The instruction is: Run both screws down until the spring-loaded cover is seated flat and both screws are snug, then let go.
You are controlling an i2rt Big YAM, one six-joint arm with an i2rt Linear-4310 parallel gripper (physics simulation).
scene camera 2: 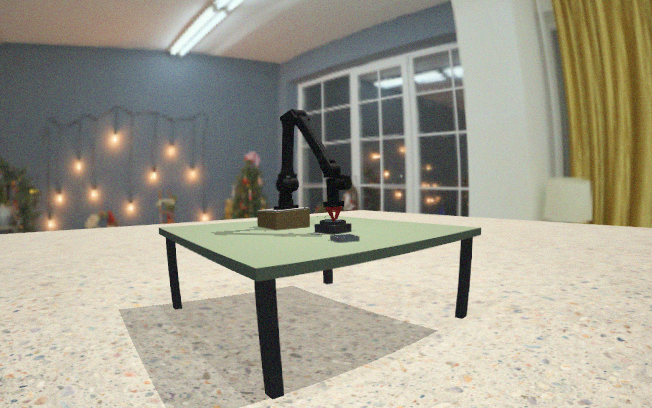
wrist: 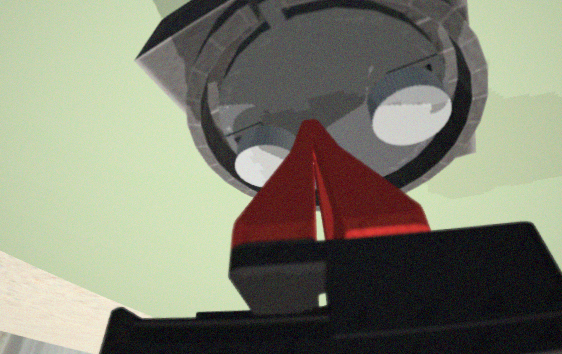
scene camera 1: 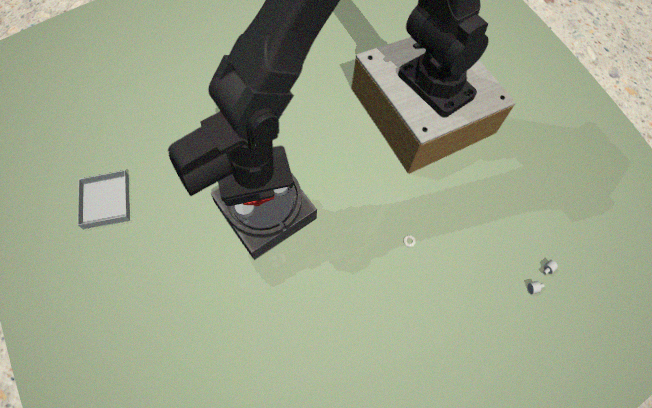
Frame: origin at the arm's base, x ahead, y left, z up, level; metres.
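Seen in the pictures: gripper, between the fingertips: (wrist: 310, 130) (scene camera 1: 256, 202); arm's base, origin of its link: (scene camera 2: 286, 208) (scene camera 1: 436, 85).
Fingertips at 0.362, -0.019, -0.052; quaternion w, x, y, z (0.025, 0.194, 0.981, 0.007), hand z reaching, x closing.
Offsets run from my fingertips to a thing's middle, as dx, dy, dz. "*": to the spot under its first point.
The round dark grey cover {-0.011, +0.000, -0.010} (scene camera 1: 267, 216) (wrist: 325, 55) lies inside the raised ring of a square dark base {-0.011, +0.000, -0.021} (scene camera 1: 285, 237) (scene camera 2: 332, 229) (wrist: 162, 67). Two screws with wide white heads stand in the cover: one screw (scene camera 1: 244, 208) (wrist: 411, 116) and the other screw (scene camera 1: 281, 190) (wrist: 260, 164), partly hidden behind a finger in the wrist view. Blue-grey sides show below both heads; I cannot tell how snug they are or if the cover is flat. My red gripper (scene camera 1: 258, 202) (scene camera 2: 334, 219) (wrist: 310, 130) is shut and empty, pointing down low over the cover between the heads. Contact is unclear.
A shallow grey tray {+0.212, -0.184, -0.038} (scene camera 1: 128, 196) (scene camera 2: 345, 238) stands beside the base. A small white ring {-0.172, +0.189, -0.048} (scene camera 1: 404, 241) and two small knobbed parts {* -0.284, +0.386, -0.028} (scene camera 1: 535, 287) {* -0.333, +0.380, -0.029} (scene camera 1: 550, 267) lie on the green table. The arm stands on a wooden box (scene camera 1: 385, 120) (scene camera 2: 283, 219).
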